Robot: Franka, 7 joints.
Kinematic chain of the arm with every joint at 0, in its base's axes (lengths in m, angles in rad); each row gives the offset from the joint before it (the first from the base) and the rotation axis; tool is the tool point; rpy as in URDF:
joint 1: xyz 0 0 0.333 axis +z
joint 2: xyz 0 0 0 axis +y
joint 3: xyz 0 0 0.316 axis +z
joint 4: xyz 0.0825 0 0 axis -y
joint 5: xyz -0.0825 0 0.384 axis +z
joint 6: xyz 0 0 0 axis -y
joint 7: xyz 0.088 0 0 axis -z
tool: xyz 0 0 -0.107 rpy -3.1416 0 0
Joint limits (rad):
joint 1: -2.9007..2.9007
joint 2: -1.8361..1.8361
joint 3: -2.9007..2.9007
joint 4: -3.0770..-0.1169
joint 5: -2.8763..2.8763
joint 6: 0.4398..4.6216
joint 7: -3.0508..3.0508
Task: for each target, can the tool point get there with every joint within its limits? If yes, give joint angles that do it. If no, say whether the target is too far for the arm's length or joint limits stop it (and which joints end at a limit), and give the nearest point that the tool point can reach.
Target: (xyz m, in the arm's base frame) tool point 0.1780 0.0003 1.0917
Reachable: yes | joints -1.3054 -0.1764 1.1457 -0.7572 -2.4001 1.0624 1.5697
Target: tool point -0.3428 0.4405 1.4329
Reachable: no: too far | nearest point -0.2384 0.3064 1.0980 | short by 0.376 m
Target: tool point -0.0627 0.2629 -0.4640
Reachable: no: joint limits stop it (at a limit: joint 2) | nearest point -0.0632 0.2650 -0.3607 | short by 0.103 m
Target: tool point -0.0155 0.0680 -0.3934
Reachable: no: joint limits stop it (at a limit: joint 2) | nearest point -0.0211 0.0928 -0.3263 | short by 0.072 m
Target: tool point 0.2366 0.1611 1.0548
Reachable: yes | joints -0.1440 0.2620 2.2184 -0.3436 -1.6202 1.2295 1.8648
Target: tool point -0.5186 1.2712 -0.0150
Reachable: no: too far | nearest point -0.3141 0.7700 0.1222 | short by 0.558 m
